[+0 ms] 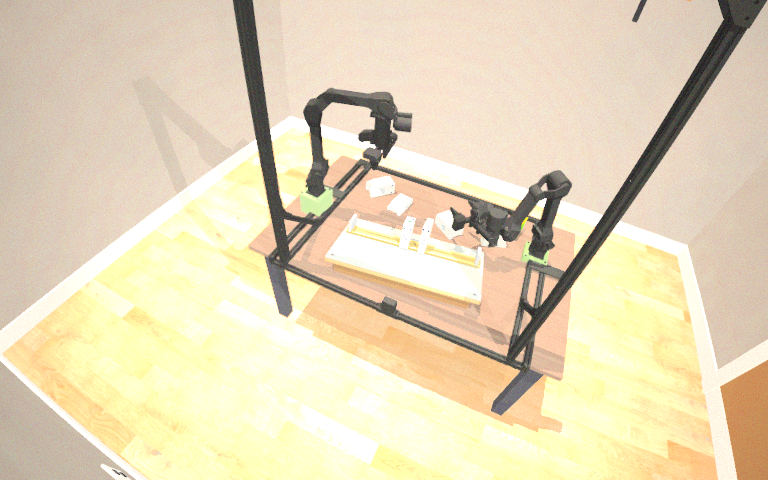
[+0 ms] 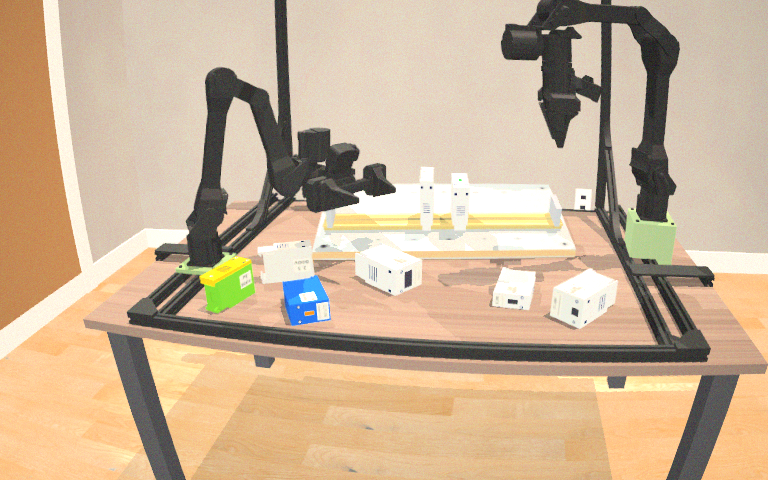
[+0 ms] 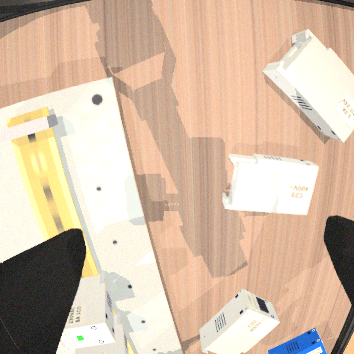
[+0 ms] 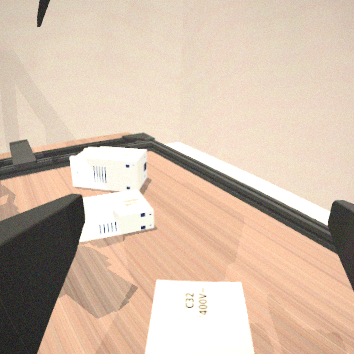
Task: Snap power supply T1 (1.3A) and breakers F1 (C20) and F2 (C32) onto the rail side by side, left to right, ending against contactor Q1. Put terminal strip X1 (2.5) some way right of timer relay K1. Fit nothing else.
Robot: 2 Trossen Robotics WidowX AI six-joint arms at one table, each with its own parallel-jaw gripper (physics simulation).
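Places are measured from the left arm's base along level axes (x ahead, y left, z up), in millimetres.
Pixels of known places: left gripper, between the fingertips: (image 1: 379, 164) (image 2: 557, 143) (image 3: 207, 236) (image 4: 4, 30); right gripper, between the fingertips: (image 1: 459, 204) (image 2: 377, 195) (image 4: 212, 211); left arm's base, origin of its link: (image 1: 316, 191) (image 2: 651, 216); right arm's base, origin of its link: (image 1: 536, 252) (image 2: 205, 260).
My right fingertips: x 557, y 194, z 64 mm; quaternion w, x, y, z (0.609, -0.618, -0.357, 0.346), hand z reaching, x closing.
Note:
For each thing: its top centre in the pictures, then the offset to it from my right fingertips. "pt": a spot on its surface instead.
- Breaker C32, centre of its top: (image 4: 200, 336) (image 3: 239, 339) (image 2: 387, 254) (image 1: 450, 219) dy +18, dx -20, dz -109 mm
- Breaker C20, centre of its top: (image 3: 273, 187) (image 4: 103, 205) (image 2: 516, 280) (image 1: 400, 202) dy +29, dx -264, dz -136 mm
- 1 3A power supply, centre of its top: (image 3: 330, 85) (image 2: 587, 283) (image 4: 108, 152) (image 1: 380, 182) dy +75, dx -394, dz -109 mm
- pale block, centre of its top: (image 2: 284, 245) (image 1: 497, 232) dy +47, dx +177, dz -95 mm
- green mark, a spot on its surface: (image 2: 459, 200) pt dy -161, dx -128, dz -51 mm
- blue block, centre of its top: (image 2: 303, 289) dy +164, dx +88, dz -124 mm
- green block with a yellow top, centre of its top: (image 2: 225, 268) dy +173, dx +239, dz -95 mm
Breaker C32 (image 2: 388, 269) (image 3: 240, 322) (image 4: 200, 320) lies on the table beside the board. My right gripper (image 2: 373, 195) (image 4: 212, 211) is open and empty above it. Breaker C20 (image 2: 513, 288) (image 3: 272, 185) and the 1.3A power supply (image 2: 583, 298) (image 3: 315, 90) lie on the table. My left gripper (image 2: 560, 145) (image 3: 207, 236) is open, high above the table. A pale block (image 2: 288, 267), probably the 2.5 terminal strip, stands near the right arm. The rail (image 2: 509, 221) carries two white modules, a plain one (image 2: 426, 198) and one with a green mark (image 2: 459, 200), with a gap between them.
A blue block (image 2: 306, 300) and a green block with a yellow top (image 2: 228, 283) rest near the right arm's base. The white board (image 2: 543, 243) has upright end pieces at both rail ends. A black frame bar (image 2: 396, 342) runs along the table edge.

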